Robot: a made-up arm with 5 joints.
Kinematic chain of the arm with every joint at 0, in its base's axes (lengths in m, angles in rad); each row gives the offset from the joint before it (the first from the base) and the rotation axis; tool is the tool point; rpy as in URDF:
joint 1: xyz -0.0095 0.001 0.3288 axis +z
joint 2: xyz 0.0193 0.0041 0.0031 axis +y
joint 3: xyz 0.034 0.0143 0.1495 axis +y
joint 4: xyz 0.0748 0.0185 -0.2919 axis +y
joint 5: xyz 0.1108 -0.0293 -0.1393 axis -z
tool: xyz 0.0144 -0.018 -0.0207 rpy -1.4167 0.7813 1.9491
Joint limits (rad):
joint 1: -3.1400..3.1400
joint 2: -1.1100..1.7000
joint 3: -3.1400..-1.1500
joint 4: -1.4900..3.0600
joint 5: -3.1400..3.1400
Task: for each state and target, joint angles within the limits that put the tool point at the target. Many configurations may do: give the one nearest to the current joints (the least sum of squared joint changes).
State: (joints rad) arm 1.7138 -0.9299 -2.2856 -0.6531 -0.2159
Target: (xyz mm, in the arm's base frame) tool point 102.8 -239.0 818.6
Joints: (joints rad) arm 1.9811 -0.7582 -2.1590 -0.8546 -0.1967
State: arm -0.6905 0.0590 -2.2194 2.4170 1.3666
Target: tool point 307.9 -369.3 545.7
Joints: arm -0.8384 0.3738 -2.4009 1.6241 1.2604
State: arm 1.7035 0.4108 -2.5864 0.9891 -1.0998
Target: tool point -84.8 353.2 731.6
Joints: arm 1.7457 -0.0161 -2.5240 1.8244 -1.1269
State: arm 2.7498 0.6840 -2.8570 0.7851 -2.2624
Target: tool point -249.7 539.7 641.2
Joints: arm 1.9398 0.8328 -2.7560 0.6624 -2.1807
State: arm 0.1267 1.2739 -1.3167 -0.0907 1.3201
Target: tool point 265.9 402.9 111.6
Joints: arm 0.9909 0.9028 -1.1500 -0.6672 1.3645
